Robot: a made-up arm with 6 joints. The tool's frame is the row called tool.
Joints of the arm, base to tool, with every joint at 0 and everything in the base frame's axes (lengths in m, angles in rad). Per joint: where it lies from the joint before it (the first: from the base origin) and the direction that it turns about. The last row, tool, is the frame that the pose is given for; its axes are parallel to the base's.
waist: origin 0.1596 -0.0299 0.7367 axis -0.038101 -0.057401 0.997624
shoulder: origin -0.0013 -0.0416 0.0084 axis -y
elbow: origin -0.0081 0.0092 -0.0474 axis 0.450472 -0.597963 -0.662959
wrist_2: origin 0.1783 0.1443 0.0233 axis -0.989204 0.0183 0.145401
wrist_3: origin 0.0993 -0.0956 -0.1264 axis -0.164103 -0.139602 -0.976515
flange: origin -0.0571 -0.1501 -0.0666 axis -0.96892 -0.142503 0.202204
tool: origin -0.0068 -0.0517 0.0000
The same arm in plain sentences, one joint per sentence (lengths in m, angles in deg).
The arm has six revolute joints in a row. What follows holds with every joint at zero, and every direction is one of the base frame's.
Joint 1 lies 0.1596 m along +x and 0.0299 m along -y and 0.7367 m along +z from the base frame's origin and rotates about the direction (-0.038101, -0.057401, 0.997624).
Joint 2 lies 0.0013 m along -x and 0.0416 m along -y and 0.0084 m along +z from joint 1 and rotates about -y.
Joint 3 lies 0.0081 m along -x and 0.0092 m along +y and 0.0474 m along -z from joint 2 and rotates about the direction (0.450472, -0.597963, -0.662959).
Joint 4 lies 0.1783 m along +x and 0.1443 m along +y and 0.0233 m along +z from joint 3 and rotates about the direction (-0.989204, 0.0183, 0.145401).
Joint 5 lies 0.0993 m along +x and 0.0956 m along -y and 0.1264 m along -z from joint 4 and rotates about the direction (-0.164103, -0.139602, -0.976515).
Joint 6 lies 0.0571 m along -x and 0.1501 m along -y and 0.0666 m along -z from joint 5 and rotates about the direction (-0.96892, -0.142503, 0.202204).
The tool frame, which is the frame that the pose is given for, lies 0.0068 m along -x and 0.0517 m along -y from joint 6; its axes are parallel to the base frame's.

